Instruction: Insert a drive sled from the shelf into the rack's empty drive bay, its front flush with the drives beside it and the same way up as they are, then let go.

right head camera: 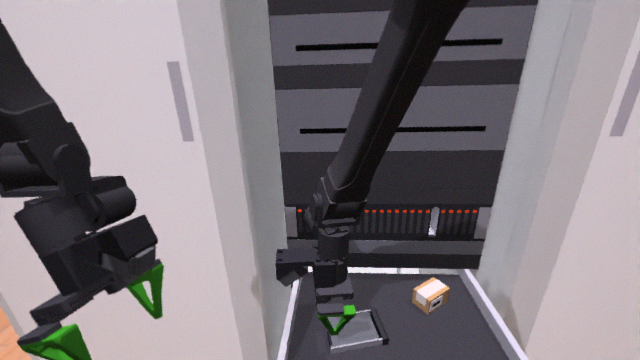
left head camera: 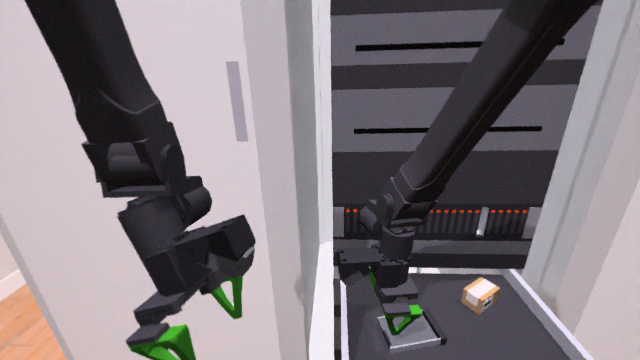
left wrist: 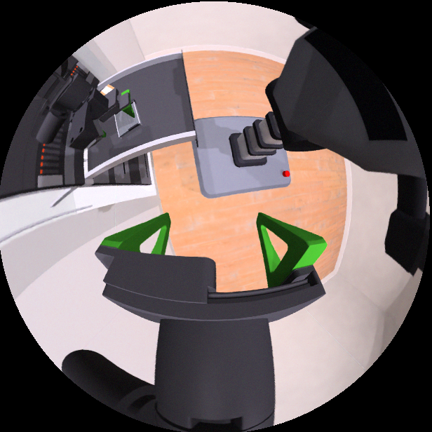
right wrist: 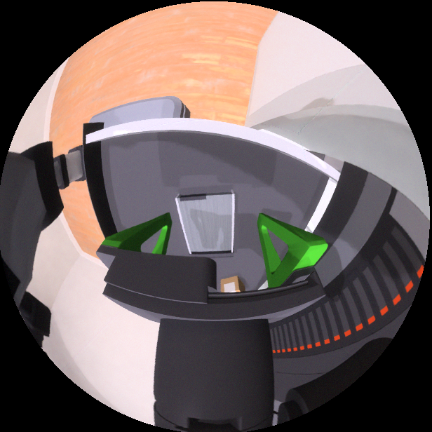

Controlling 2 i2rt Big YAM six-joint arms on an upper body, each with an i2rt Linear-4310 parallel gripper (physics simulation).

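Frame: origin at the left arm's base, x back, y right, z up, level; millimetres.
Seen in the pictures: left gripper, fingertip midpoint: [right head camera: 130, 344] [left head camera: 219, 344]; right gripper, fingertip midpoint: [right head camera: 330, 314] [left head camera: 387, 314].
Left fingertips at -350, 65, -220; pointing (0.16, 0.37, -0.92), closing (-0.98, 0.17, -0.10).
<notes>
A point is followed by its place in that frame, as x, y, z.
A flat silver drive sled [left head camera: 422, 334] @[-522, 391, -395] [right head camera: 364, 330] @[-532, 390, -395] [right wrist: 212, 230] lies on the dark shelf [left head camera: 525, 332] @[-548, 611, -411] [right head camera: 410, 345] @[-514, 481, -411] [right wrist: 140, 160], its black end bar toward the right in the head views. My right gripper [left head camera: 389, 316] @[-540, 321, -362] [right wrist: 214, 217] is open above the sled, which shows between its fingers in the right wrist view; one finger is mostly hidden in the head views. My left gripper [left head camera: 212, 337] @[-350, 65, -220] [right head camera: 123, 338] @[-350, 65, -220] [left wrist: 213, 217] is open and empty, in front of the pale panel at the left. The row of drives [left head camera: 452, 223] @[-701, 495, -241] [right head camera: 397, 223] @[-701, 479, -241] has red marks along its top. A bright narrow gap [left head camera: 482, 222] @[-720, 575, -249] [right head camera: 434, 222] @[-724, 575, -251] breaks the row.
A small brown-and-white box [left head camera: 480, 296] @[-604, 538, -371] [right head camera: 430, 296] @[-604, 542, -371] [right wrist: 230, 286] sits on the shelf beyond the sled. Pale rims edge the shelf. White side walls [right head camera: 250, 175] @[-728, 125, -126] flank the rack. The grey robot base [left wrist: 215, 172] stands on the wooden floor.
</notes>
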